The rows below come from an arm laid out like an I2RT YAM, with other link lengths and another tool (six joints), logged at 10 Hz.
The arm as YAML. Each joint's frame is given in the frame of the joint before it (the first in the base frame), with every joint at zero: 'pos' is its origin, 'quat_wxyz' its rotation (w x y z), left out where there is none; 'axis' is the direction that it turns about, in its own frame. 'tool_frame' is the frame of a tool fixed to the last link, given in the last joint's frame.
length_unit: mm
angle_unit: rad
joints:
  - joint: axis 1
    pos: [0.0, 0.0, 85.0]
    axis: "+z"
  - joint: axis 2
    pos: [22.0, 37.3, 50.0]
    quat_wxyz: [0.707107, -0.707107, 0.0, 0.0]
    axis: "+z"
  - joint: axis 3
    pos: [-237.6, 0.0, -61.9]
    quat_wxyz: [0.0, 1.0, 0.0, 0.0]
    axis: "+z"
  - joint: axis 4
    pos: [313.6, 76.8, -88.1]
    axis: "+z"
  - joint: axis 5
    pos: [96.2, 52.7, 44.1]
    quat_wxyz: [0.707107, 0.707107, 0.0, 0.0]
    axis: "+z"
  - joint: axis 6
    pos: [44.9, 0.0, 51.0]
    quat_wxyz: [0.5, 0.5, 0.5, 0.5]
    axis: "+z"
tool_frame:
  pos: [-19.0, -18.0, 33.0]
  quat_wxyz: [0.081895, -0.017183, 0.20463, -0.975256]
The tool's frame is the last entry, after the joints.
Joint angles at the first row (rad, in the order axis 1, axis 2, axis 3, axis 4, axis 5, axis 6):
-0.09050 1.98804 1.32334 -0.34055 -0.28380 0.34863
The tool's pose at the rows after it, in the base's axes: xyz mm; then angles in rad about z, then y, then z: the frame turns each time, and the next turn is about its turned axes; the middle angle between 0 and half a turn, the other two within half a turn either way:
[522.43 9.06 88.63 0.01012 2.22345 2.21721]
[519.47 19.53 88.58 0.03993 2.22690 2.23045]
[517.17 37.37 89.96 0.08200 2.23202 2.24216]
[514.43 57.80 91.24 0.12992 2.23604 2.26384]
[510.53 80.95 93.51 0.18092 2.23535 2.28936]
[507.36 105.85 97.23 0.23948 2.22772 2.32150]
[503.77 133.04 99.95 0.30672 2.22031 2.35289]
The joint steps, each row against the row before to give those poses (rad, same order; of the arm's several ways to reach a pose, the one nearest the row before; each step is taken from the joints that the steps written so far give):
0.00590 -0.00704 -0.01641 0.00283 -0.01188 0.00569
0.01841 -0.00823 -0.01066 -0.00127 -0.01035 0.00262
0.03331 -0.00536 -0.00128 -0.00918 -0.00819 0.00335
0.03849 -0.00431 -0.00174 -0.00464 -0.01201 0.01258
0.04437 -0.00789 -0.00543 0.00196 -0.01228 0.01929
0.04730 -0.00387 0.00150 0.00637 -0.01772 0.02239
0.05118 0.00438 0.00919 0.00509 -0.02007 0.01759

